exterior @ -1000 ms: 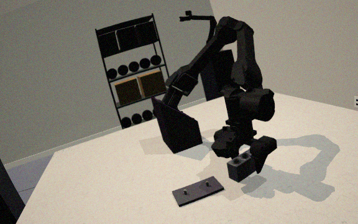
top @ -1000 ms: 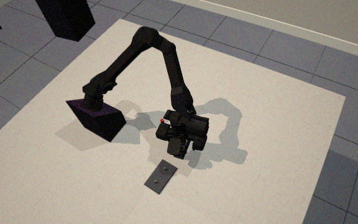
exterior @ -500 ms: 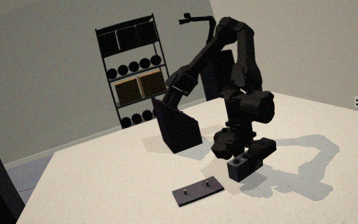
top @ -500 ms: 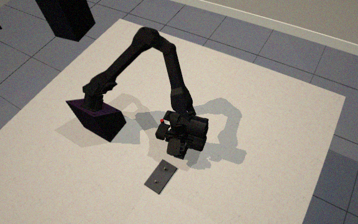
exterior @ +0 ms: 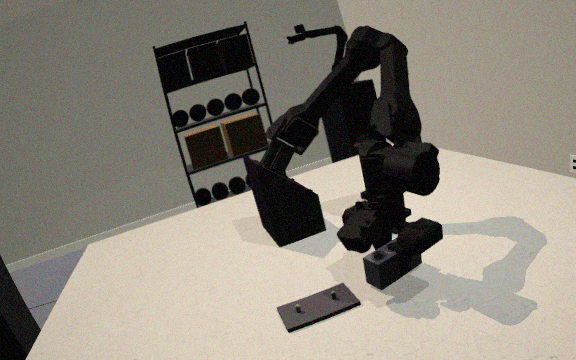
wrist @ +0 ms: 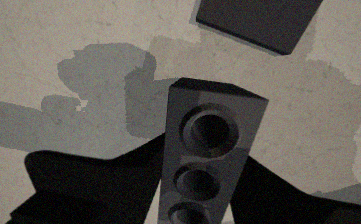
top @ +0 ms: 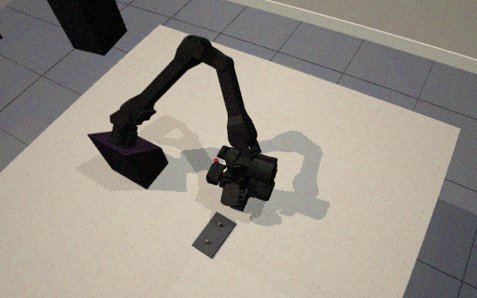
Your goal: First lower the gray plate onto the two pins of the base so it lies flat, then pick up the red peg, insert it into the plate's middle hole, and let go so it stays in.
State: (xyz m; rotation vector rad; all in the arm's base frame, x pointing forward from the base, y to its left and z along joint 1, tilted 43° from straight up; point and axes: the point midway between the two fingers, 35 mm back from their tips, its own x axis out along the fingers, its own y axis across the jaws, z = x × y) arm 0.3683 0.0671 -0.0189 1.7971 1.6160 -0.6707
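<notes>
Right now my gripper tip is 14 cm to the left of the base, 3 cm past it and 1 cm above it. From my gripper tip the other things lie so: red peg: 10 cm behind, 5 cm to the left, 3 cm above; gray plate: 3 cm above.
</notes>
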